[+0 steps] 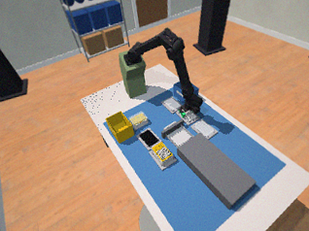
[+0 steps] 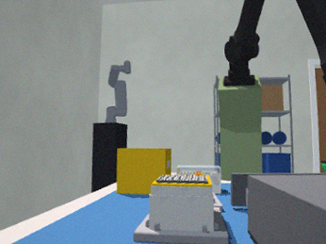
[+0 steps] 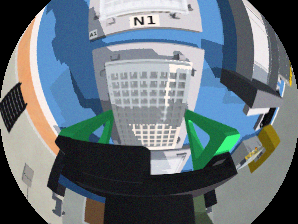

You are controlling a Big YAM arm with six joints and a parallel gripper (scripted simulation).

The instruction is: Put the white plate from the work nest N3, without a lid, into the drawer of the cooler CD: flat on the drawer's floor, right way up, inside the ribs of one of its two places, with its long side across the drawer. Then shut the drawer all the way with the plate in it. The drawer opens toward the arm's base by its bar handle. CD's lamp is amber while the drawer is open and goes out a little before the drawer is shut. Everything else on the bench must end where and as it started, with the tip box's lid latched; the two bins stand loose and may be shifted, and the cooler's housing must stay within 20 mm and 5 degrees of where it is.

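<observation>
Now: the white plate right at my hand. Round my hand: grey cooler CD 34 cm ahead, 12 cm to the right, 1 cm above; drawer 21 cm ahead, 15 cm to the right; blue bin 20 cm behind, 10 cm to the left, 2 cm above.
</observation>
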